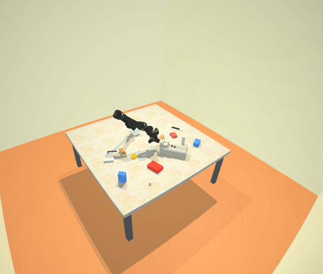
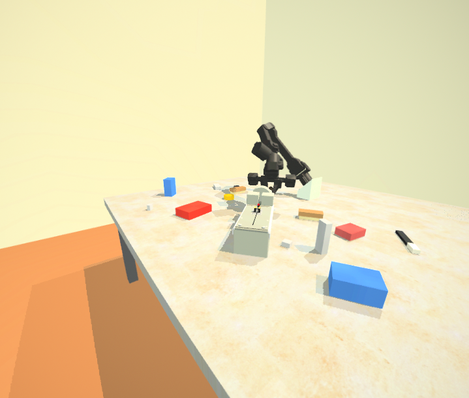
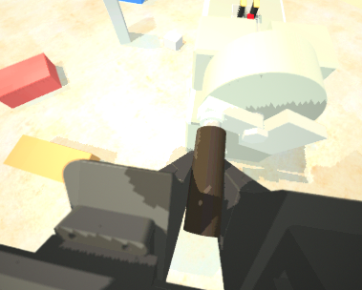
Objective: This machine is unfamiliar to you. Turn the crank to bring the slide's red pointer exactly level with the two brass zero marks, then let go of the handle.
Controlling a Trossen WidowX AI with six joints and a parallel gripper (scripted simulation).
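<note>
Right now the crank is 10 mm ahead of my gripper tip, 10 mm to the right of it and 30 mm above it. Also, from my gripper tip: brown crank handle: 10 mm behind, 10 mm to the right, 30 mm above; red pointer: 120 mm ahead, 60 mm to the left, 10 mm above; yellow disc: 20 mm behind, 280 mm to the right, 60 mm below.
</note>
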